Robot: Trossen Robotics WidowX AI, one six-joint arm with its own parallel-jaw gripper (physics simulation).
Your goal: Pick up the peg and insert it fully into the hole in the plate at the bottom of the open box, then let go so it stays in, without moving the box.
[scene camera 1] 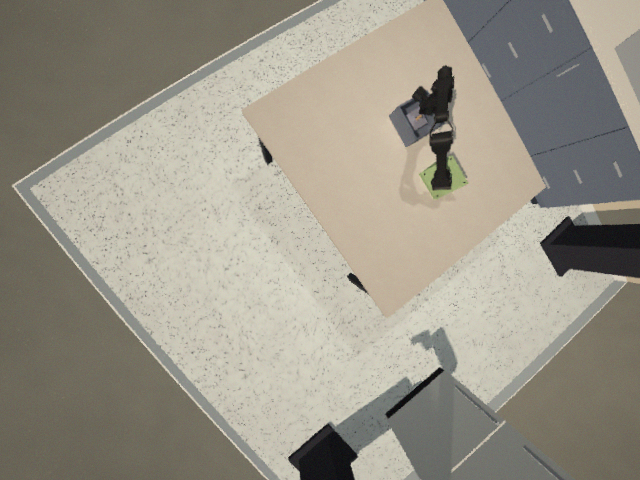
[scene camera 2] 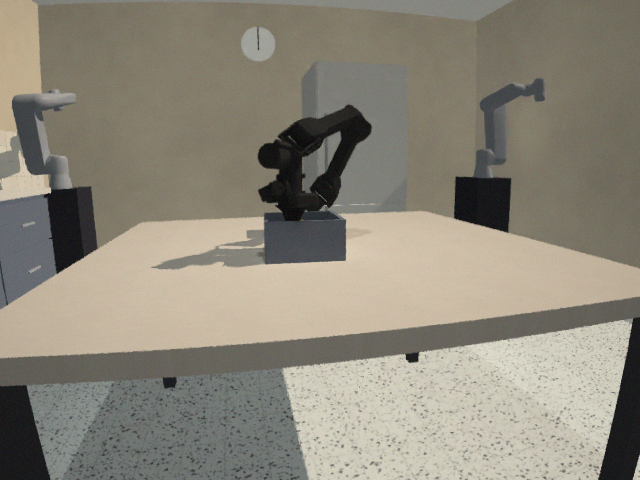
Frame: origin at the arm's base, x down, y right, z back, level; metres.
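Where they show: gripper, fingertip midpoint: (scene camera 1: 419, 112); arm's base, origin of the base link: (scene camera 1: 442, 180) (scene camera 2: 306, 211).
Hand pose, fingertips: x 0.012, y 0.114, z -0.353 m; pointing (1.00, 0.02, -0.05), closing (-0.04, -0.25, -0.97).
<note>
Things, the pixels of their top centre, and the offset from my fingertips. Level surfaces: height alone.
- open dark blue-grey box, middle of its top: (scene camera 2: 301, 215) (scene camera 1: 421, 114) dz +0.019, dx -0.040, dy -0.030 m
- lighter plate, middle of its top: (scene camera 1: 417, 118) dz +0.019, dx -0.003, dy -0.030 m
- orange peg, middle of its top: (scene camera 1: 420, 115) dz +0.018, dx -0.030, dy -0.030 m
- beige table, its level: dx +0.058 m
The open dark blue-grey box (scene camera 1: 404, 129) (scene camera 2: 305, 241) stands upright on the table. The lighter plate (scene camera 1: 417, 125) shows at its bottom in scene camera 1. My gripper (scene camera 1: 424, 111) (scene camera 2: 293, 217) points down at the box, with its fingertips at or just below the rim in scene camera 2. The fingers are close together, shut on the orange peg (scene camera 1: 418, 117), a small part of which shows beside the gripper. The box wall and the gripper hide the rest of the peg and the fingertips. The hole cannot be made out, nor whether the peg is in it.
My arm stands on a green base plate (scene camera 1: 456, 175) beside the box, and its links pass over the box's side. The beige table (scene camera 1: 336, 155) (scene camera 2: 413, 289) ends near a row of blue cabinets (scene camera 1: 558, 98). Grey arms on black pedestals (scene camera 2: 483, 204) stand beyond the table.
</note>
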